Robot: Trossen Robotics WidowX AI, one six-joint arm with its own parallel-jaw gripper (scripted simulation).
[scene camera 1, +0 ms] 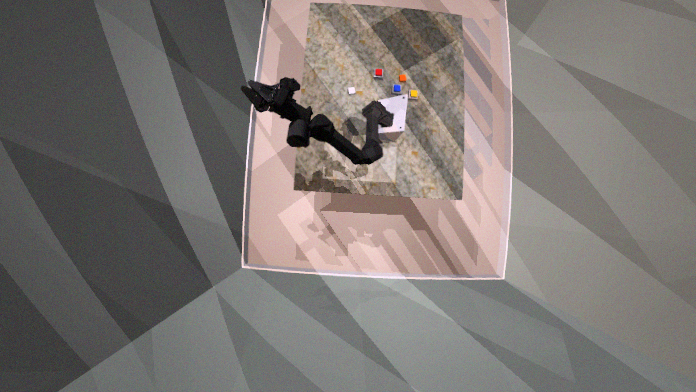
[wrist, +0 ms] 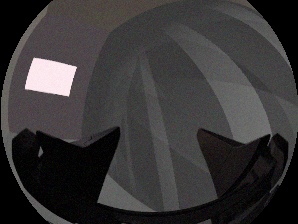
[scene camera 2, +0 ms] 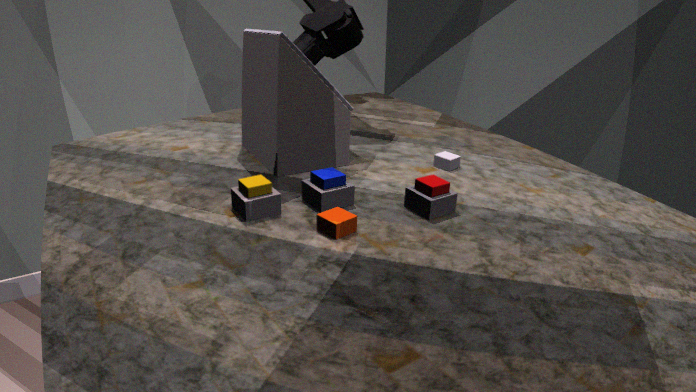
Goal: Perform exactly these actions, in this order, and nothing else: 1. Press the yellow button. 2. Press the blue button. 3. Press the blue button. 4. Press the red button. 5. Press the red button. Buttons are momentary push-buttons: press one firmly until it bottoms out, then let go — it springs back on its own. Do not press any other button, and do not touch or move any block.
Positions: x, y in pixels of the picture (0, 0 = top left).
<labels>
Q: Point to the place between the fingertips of the gripper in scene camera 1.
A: At 244, 84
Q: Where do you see an orange block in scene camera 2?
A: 336, 223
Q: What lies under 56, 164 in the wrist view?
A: The gripper.
</labels>
